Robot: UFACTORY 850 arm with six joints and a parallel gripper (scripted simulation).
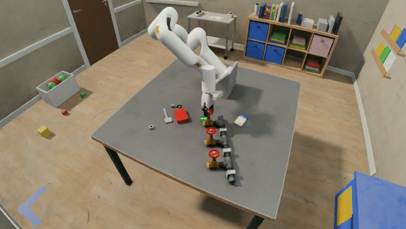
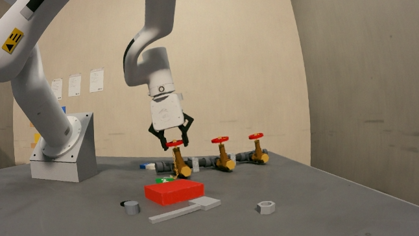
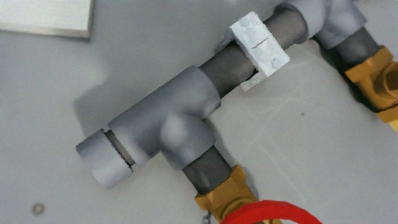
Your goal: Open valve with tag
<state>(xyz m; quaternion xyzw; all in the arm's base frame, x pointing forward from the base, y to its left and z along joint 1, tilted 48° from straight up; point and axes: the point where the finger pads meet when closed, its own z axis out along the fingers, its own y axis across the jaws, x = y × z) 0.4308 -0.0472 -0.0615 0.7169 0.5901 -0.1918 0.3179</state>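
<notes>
Right now my hand is 4 cm past the green tag, 3 cm to the left of it and 11 cm above it. From my hand the other things lie so: blue block 11 cm behind, 22 cm to the left, 11 cm below; then grey hammer-shaped tool 3 cm ahead, 31 cm to the right, 11 cm below; then red block 1 cm behind, 21 cm to the right, 10 cm below.
</notes>
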